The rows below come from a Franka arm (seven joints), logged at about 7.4 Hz.
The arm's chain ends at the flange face. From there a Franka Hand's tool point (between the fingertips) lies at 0.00 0.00 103.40 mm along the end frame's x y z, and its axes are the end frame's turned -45 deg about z.
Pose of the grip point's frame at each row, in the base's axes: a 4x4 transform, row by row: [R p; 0 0 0 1], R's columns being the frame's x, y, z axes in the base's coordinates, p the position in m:
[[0.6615, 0.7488, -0.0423, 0.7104], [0.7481, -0.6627, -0.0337, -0.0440], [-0.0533, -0.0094, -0.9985, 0.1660], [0, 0, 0, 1]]
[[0.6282, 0.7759, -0.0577, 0.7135], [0.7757, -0.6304, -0.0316, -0.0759], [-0.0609, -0.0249, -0.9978, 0.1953], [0, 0, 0, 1]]
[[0.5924, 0.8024, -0.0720, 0.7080], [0.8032, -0.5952, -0.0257, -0.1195], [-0.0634, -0.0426, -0.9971, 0.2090], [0, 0, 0, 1]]
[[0.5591, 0.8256, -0.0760, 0.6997], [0.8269, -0.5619, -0.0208, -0.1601], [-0.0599, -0.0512, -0.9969, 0.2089], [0, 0, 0, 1]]
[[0.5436, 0.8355, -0.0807, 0.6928], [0.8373, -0.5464, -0.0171, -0.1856], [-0.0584, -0.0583, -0.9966, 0.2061], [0, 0, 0, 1]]
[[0.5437, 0.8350, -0.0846, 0.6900], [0.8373, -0.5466, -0.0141, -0.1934], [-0.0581, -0.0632, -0.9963, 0.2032], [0, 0, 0, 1]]
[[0.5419, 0.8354, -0.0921, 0.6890], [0.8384, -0.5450, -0.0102, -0.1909], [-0.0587, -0.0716, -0.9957, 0.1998], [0, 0, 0, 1]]
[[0.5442, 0.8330, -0.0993, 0.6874], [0.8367, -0.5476, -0.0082, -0.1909], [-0.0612, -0.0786, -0.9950, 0.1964], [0, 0, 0, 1]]
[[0.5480, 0.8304, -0.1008, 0.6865], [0.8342, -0.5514, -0.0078, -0.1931], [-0.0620, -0.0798, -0.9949, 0.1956], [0, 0, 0, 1]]
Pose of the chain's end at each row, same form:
[[0.9972, 0.0617, -0.0423, 0.7148], [0.0604, -0.9976, -0.0337, -0.0405], [-0.0443, 0.0310, -0.9985, 0.2692], [0, 0, 0, 1]]
[[0.9928, 0.1044, -0.0577, 0.7195], [0.1027, -0.9943, -0.0316, -0.0726], [-0.0607, 0.0255, -0.9978, 0.2985], [0, 0, 0, 1]]
[[0.9863, 0.1485, -0.0720, 0.7154], [0.1471, -0.9888, -0.0257, -0.1168], [-0.0750, 0.0147, -0.9971, 0.3121], [0, 0, 0, 1]]
[[0.9791, 0.1884, -0.0760, 0.7076], [0.1874, -0.9820, -0.0208, -0.1579], [-0.0786, 0.0062, -0.9969, 0.3120], [0, 0, 0, 1]]
[[0.9752, 0.2064, -0.0807, 0.7011], [0.2057, -0.9784, -0.0171, -0.1838], [-0.0825, 0.0001, -0.9966, 0.3091], [0, 0, 0, 1]]
[[0.9749, 0.2060, -0.0846, 0.6987], [0.2056, -0.9786, -0.0141, -0.1919], [-0.0858, -0.0036, -0.9963, 0.3062], [0, 0, 0, 1]]
[[0.9739, 0.2075, -0.0921, 0.6985], [0.2075, -0.9782, -0.0102, -0.1898], [-0.0921, -0.0091, -0.9957, 0.3028], [0, 0, 0, 1]]
[[0.9738, 0.2042, -0.0993, 0.6977], [0.2044, -0.9788, -0.0082, -0.1901], [-0.0989, -0.0123, -0.9950, 0.2993], [0, 0, 0, 1]]
[[0.9747, 0.1997, -0.1008, 0.6969], [0.2000, -0.9798, -0.0078, -0.1923], [-0.1003, -0.0126, -0.9949, 0.2985], [0, 0, 0, 1]]

